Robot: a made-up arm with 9 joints. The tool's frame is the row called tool.
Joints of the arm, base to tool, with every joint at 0 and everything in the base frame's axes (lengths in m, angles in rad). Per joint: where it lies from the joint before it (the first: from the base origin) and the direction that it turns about. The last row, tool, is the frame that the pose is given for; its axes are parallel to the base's.
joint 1: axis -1 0 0 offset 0 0 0.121
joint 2: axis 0 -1 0 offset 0.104 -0.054 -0.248
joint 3: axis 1 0 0 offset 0.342 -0.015 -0.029
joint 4: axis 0 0 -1 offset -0.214 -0.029 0.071
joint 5: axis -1 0 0 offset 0.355 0.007 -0.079
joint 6: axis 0 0 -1 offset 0.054 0.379 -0.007
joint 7: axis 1 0 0 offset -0.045 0.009 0.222
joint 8: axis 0 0 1 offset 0.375 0.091 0.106
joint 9: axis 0 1 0 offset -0.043 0.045 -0.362
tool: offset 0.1 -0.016 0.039
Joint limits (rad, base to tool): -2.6..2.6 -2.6..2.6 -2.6..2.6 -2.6..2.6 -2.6..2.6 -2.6..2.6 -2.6..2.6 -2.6..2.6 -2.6..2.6
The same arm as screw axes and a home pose.
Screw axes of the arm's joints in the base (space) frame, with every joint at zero. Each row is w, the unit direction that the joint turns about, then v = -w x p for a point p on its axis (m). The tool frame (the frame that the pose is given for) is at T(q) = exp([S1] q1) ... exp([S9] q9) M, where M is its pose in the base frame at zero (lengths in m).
S1: w -1 0 0 v 0.0000 -0.1210 0.0000
S2: w 0 -1 0 v -0.1270 0.0000 -0.1040
S3: w 1 0 0 v 0.0000 -0.1560 0.0690
S4: w 0 0 -1 v 0.0980 0.2320 0.0000
S5: w -1 0 0 v 0.0000 0.1640 -0.0910
S6: w 0 0 -1 v -0.2880 0.6410 0.0000
S7: w 1 0 0 v 0.0000 0.0510 -0.2970
S8: w 0 0 1 v 0.3880 -0.9710 0.0000
S9: w 0 1 0 v 0.2050 0.0000 0.9280
M: xyz 1.0280 0.4170 -0.1660 (m) quaternion w x y z 1 0 0 0
Joint limits (rad, base to tool): -2.6000..2.6000 -2.6000..2.6000 -2.6000..2.6000 -2.6000..2.6000 -2.6000..2.6000 -2.6000..2.6000 -2.6000..2.6000 -2.6000..2.6000 -2.6000..2.6000

